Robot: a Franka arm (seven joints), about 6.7 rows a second.
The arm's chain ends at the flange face. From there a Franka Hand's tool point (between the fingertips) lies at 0.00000 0.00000 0.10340 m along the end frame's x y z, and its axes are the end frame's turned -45 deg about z.
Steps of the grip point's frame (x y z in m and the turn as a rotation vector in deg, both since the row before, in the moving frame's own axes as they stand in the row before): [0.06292, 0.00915, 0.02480, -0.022, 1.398, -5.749]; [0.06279, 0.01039, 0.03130, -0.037, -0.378, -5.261]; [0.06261, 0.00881, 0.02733, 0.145, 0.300, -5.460]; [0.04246, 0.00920, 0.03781, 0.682, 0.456, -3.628]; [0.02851, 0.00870, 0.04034, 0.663, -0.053, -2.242]
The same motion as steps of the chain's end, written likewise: [0.04924, -0.03618, 0.02483, 0.973, 1.004, -5.749]; [0.05216, -0.03760, 0.03130, -0.293, -0.241, -5.261]; [0.05033, -0.03747, 0.02733, 0.315, 0.110, -5.460]; [0.03686, -0.02208, 0.03782, 0.805, -0.160, -3.628]; [0.02724, -0.01325, 0.04035, 0.431, -0.506, -2.242]
